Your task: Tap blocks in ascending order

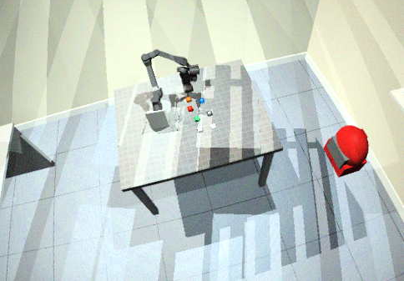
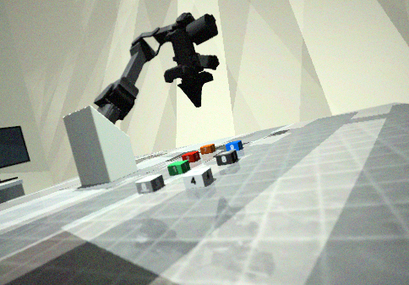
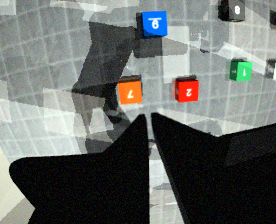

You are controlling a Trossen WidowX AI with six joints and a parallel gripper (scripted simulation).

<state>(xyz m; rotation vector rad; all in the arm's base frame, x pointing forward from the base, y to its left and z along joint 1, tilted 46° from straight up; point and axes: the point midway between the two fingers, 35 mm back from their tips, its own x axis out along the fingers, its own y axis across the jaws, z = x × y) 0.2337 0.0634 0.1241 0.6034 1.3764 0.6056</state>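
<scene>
The orange block lies 1 cm behind my gripper tip, 1 cm to the left of it and 12 cm below it. From my gripper tip the other things lie so: blue block: 8 cm ahead, 3 cm to the right, 12 cm below; red block: 2 cm behind, 8 cm to the right, 12 cm below; green block: 1 cm ahead, 18 cm to the right, 12 cm below.
</scene>
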